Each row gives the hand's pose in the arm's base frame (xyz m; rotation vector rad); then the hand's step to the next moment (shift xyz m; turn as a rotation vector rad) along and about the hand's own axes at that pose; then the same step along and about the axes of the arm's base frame.
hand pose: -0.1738 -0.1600 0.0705 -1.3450 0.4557 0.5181
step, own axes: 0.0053 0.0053 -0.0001 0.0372 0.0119 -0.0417
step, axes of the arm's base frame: 0.0011 0.0011 -0.0073 0.0222 -0.0360 -0.0384
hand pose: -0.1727 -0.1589 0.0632 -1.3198 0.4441 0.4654
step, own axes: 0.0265 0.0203 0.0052 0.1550 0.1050 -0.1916
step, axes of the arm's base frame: 0.0108 0.0107 -0.0302 0.0609 -0.1574 -0.2080
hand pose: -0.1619 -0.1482 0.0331 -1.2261 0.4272 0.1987
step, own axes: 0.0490 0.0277 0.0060 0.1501 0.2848 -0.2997
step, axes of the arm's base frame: 0.0352 0.0109 -0.0429 -0.0331 -0.1986 -0.3910
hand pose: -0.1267 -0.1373 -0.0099 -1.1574 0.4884 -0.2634
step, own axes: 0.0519 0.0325 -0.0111 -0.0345 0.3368 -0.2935
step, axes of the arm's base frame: 0.0378 -0.0194 -0.0455 -0.1924 -0.0917 -0.3941
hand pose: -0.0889 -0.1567 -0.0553 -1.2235 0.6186 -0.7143
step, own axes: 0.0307 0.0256 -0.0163 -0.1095 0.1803 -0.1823
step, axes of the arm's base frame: 0.0111 -0.0290 -0.0300 -0.1799 0.0057 -0.2129
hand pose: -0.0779 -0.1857 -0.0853 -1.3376 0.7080 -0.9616
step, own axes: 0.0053 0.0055 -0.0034 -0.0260 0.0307 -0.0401
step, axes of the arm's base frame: 0.0004 -0.0064 -0.0053 -0.0419 0.0032 -0.0382
